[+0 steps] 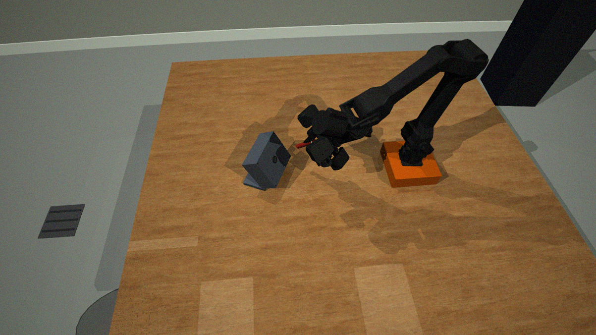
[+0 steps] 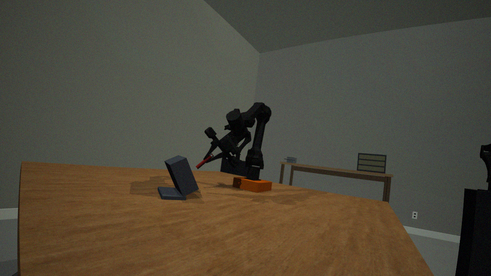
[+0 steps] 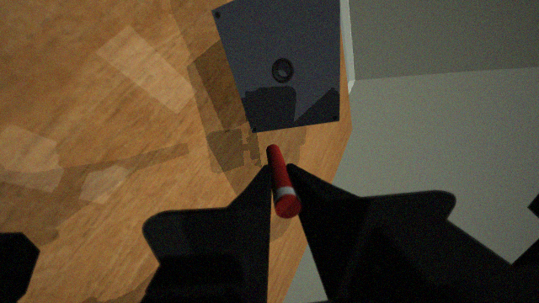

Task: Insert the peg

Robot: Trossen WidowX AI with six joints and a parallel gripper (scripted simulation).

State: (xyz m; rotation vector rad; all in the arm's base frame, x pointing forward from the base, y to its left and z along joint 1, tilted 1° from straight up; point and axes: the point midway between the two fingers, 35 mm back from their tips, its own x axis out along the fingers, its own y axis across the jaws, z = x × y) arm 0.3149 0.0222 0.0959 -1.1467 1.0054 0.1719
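Now: gripper tip 110 mm short of the sloped panel, 20 mm to the right of it and 50 mm above it. From my gripper tip the other things lie so: panel foot 140 mm ahead, 10 mm to the left, 120 mm below; then red peg 10 mm behind, 10 mm to the left, 10 mm above.
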